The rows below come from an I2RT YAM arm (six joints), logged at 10 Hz.
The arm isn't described. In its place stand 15 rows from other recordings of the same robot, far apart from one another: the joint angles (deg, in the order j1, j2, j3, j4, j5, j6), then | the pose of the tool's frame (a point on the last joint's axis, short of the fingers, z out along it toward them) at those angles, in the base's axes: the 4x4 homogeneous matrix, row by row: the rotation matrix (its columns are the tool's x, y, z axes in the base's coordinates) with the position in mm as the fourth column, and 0 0 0 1 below.
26.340 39.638 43.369 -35.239 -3.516 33.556 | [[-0.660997 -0.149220 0.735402 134.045], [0.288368 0.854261 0.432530 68.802], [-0.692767 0.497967 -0.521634 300.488], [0 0 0 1]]
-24.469 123.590 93.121 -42.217 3.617 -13.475 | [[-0.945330 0.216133 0.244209 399.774], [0.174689 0.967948 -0.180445 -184.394], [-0.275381 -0.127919 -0.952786 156.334], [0 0 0 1]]
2.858 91.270 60.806 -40.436 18.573 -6.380 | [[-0.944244 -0.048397 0.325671 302.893], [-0.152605 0.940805 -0.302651 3.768], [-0.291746 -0.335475 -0.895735 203.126], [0 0 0 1]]
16.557 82.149 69.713 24.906 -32.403 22.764 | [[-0.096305 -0.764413 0.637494 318.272], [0.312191 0.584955 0.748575 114.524], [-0.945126 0.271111 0.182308 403.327], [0 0 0 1]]
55.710 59.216 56.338 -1.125 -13.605 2.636 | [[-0.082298 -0.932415 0.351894 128.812], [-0.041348 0.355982 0.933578 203.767], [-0.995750 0.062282 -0.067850 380.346], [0 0 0 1]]
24.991 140.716 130.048 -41.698 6.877 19.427 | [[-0.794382 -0.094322 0.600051 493.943], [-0.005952 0.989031 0.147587 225.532], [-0.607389 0.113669 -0.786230 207.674], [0 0 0 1]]
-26.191 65.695 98.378 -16.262 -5.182 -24.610 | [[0.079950 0.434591 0.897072 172.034], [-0.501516 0.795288 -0.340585 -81.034], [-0.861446 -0.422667 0.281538 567.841], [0 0 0 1]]
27.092 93.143 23.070 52.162 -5.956 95.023 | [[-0.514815 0.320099 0.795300 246.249], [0.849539 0.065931 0.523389 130.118], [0.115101 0.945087 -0.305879 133.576], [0 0 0 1]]
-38.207 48.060 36.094 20.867 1.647 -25.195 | [[-0.162672 0.631379 0.758221 159.615], [-0.413488 0.654100 -0.633388 -126.939], [-0.895860 -0.416550 0.154664 334.732], [0 0 0 1]]
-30.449 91.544 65.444 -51.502 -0.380 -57.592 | [[-0.878050 -0.439904 0.188447 256.207], [-0.463140 0.880270 -0.103085 -150.337], [-0.120537 -0.177791 -0.976658 216.459], [0 0 0 1]]
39.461 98.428 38.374 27.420 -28.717 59.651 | [[-0.960955 -0.080177 0.264833 237.417], [0.189214 0.507946 0.840351 217.596], [-0.201898 0.857650 -0.472942 135.568], [0 0 0 1]]
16.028 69.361 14.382 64.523 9.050 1.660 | [[0.155713 -0.128145 0.979455 217.152], [0.074497 0.990249 0.117714 56.556], [-0.984989 0.054637 0.163741 212.449], [0 0 0 1]]
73.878 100.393 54.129 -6.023 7.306 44.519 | [[-0.809587 -0.509992 0.290649 100.766], [-0.296362 0.782522 0.547566 332.308], [-0.506694 0.357165 -0.784662 151.156], [0 0 0 1]]
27.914 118.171 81.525 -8.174 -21.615 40.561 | [[-0.906350 -0.101033 0.410270 394.143], [0.203957 0.745761 0.634225 223.652], [-0.370041 0.658508 -0.655315 172.646], [0 0 0 1]]
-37.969 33.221 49.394 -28.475 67.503 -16.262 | [[-0.426447 0.862111 -0.273694 61.237], [0.196888 -0.206857 -0.958355 -89.512], [-0.882824 -0.462575 -0.081526 365.337], [0 0 0 1]]
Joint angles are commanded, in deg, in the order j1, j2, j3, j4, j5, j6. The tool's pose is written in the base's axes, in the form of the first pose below.
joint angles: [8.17 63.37 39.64 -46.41 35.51 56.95]
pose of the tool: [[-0.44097 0.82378 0.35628 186.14], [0.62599 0.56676 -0.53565 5.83], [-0.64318 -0.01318 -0.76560 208.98], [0 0 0 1]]
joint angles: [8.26 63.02 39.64 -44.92 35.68 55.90]
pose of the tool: [[-0.43541 0.81562 0.38102 188.02], [0.61646 0.57858 -0.53406 6.31], [-0.65604 0.00235 -0.75472 211.00], [0 0 0 1]]
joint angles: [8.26 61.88 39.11 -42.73 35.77 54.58]
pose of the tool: [[-0.42141 0.80533 0.41696 188.41], [0.60696 0.59208 -0.53013 6.32], [-0.67380 0.02967 -0.73832 213.22], [0 0 0 1]]
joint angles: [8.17 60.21 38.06 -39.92 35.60 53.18]
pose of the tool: [[-0.40057 0.79260 0.45971 187.65], [0.60007 0.60608 -0.52209 6.00], [-0.69243 0.06673 -0.71839 214.86], [0 0 0 1]]
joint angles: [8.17 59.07 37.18 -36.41 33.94 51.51]
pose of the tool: [[-0.38913 0.76655 0.51086 189.33], [0.60015 0.63169 -0.49071 7.10], [-0.69885 0.11565 -0.70585 216.20], [0 0 0 1]]
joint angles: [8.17 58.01 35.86 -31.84 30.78 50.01]
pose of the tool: [[-0.37995 0.72639 0.57271 191.82], [0.61044 0.66208 -0.43477 9.13], [-0.69499 0.18441 -0.69497 216.01], [0 0 0 1]]
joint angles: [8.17 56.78 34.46 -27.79 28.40 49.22]
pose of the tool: [[-0.36210 0.69066 0.62600 192.79], [0.62093 0.67960 -0.39063 10.57], [-0.69522 0.24726 -0.67493 216.01], [0 0 0 1]]
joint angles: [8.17 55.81 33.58 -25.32 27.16 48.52]
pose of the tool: [[-0.35002 0.66544 0.65930 192.82], [0.62316 0.69090 -0.36650 11.27], [-0.69940 0.28257 -0.65651 216.75], [0 0 0 1]]
